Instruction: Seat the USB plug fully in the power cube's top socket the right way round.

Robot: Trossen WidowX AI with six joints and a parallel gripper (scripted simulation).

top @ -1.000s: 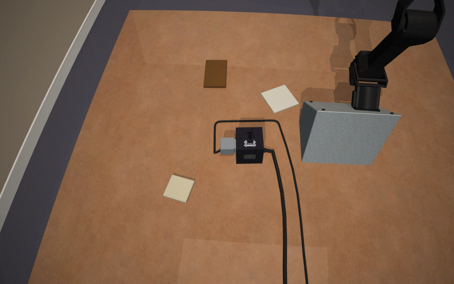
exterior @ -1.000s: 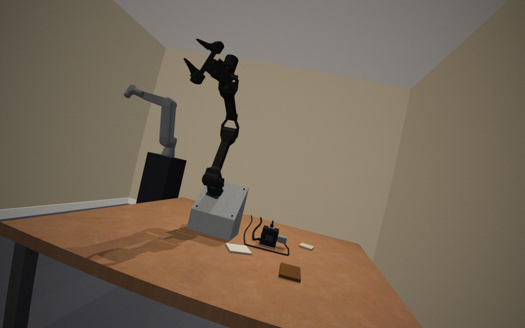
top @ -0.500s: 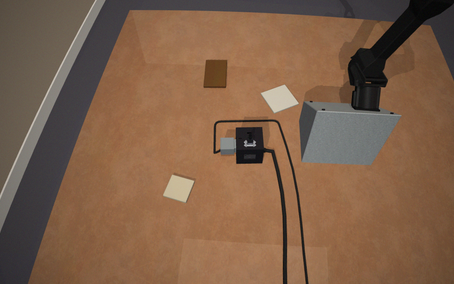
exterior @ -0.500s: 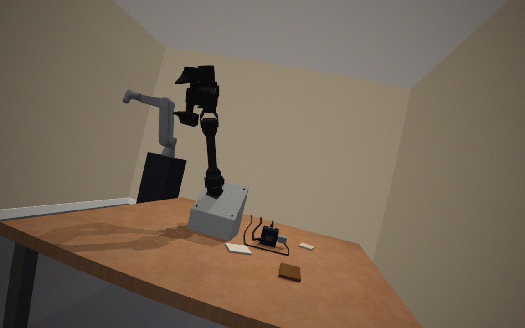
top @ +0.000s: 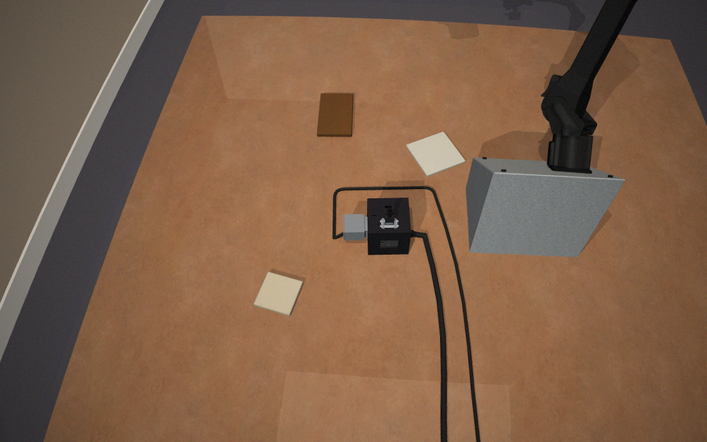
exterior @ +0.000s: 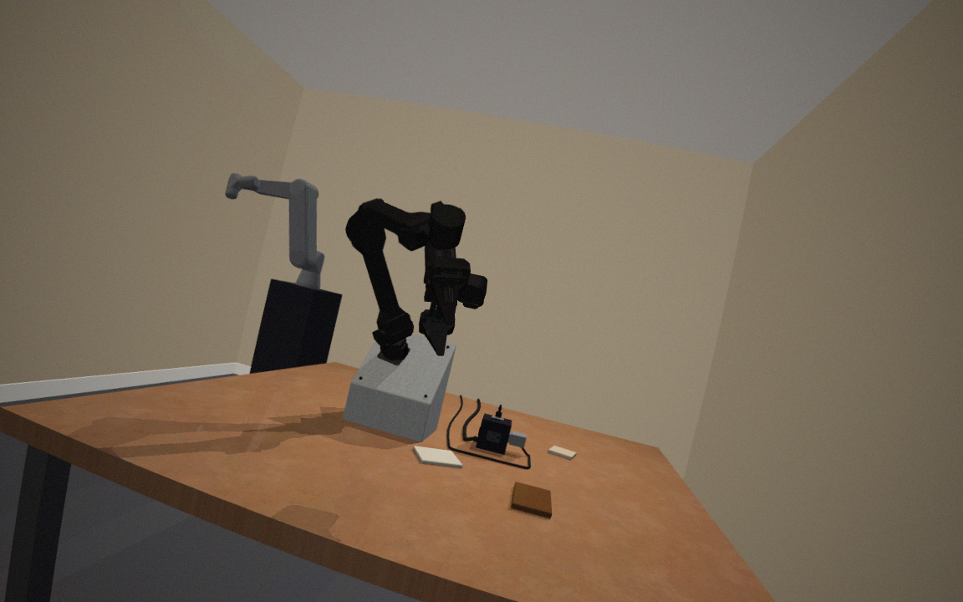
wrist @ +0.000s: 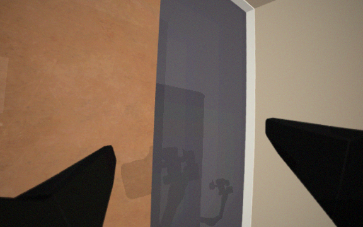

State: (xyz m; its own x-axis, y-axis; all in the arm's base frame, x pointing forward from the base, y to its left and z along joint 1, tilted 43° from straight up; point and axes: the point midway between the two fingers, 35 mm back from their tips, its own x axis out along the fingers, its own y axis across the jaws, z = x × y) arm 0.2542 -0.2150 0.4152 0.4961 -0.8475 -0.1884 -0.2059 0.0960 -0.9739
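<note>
Right now the dark USB plug is 1 cm ahead of my gripper tip, 54 cm to the left of it and 19 cm below it. The rest, counted from my gripper tip: brown tile: 17 cm ahead, 23 cm to the left, 28 cm below; then light grey socket frame: 1 cm ahead, 55 cm to the left, 22 cm below.
</note>
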